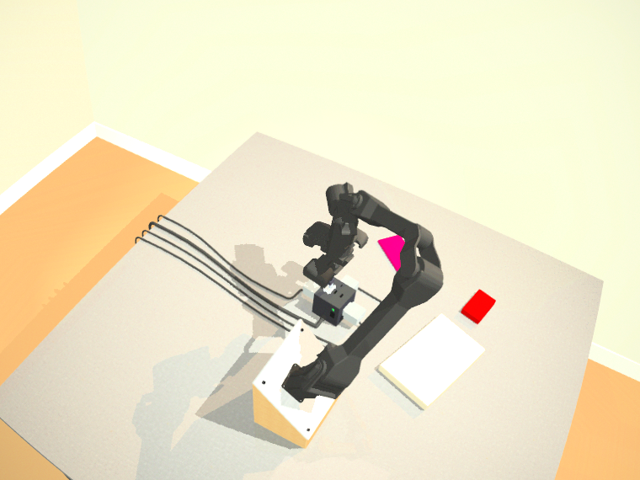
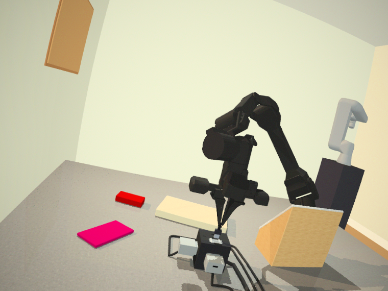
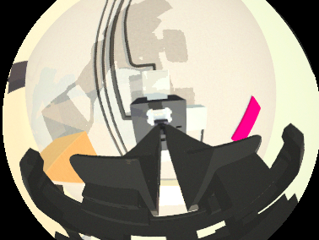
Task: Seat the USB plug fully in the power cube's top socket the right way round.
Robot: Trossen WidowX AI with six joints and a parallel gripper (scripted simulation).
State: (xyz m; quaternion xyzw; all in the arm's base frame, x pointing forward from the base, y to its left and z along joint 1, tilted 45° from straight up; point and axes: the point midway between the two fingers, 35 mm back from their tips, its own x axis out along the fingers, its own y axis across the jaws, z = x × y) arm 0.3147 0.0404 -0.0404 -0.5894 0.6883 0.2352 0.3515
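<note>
Right now the white USB plug is 20 mm below my gripper tip. The rest, counted from my gripper tip: cream slab (40 mm behind, 310 mm to the right, 110 mm below); then red block (180 mm ahead, 380 mm to the right, 110 mm below); then pink card (260 mm ahead, 120 mm to the right, 120 mm below).
</note>
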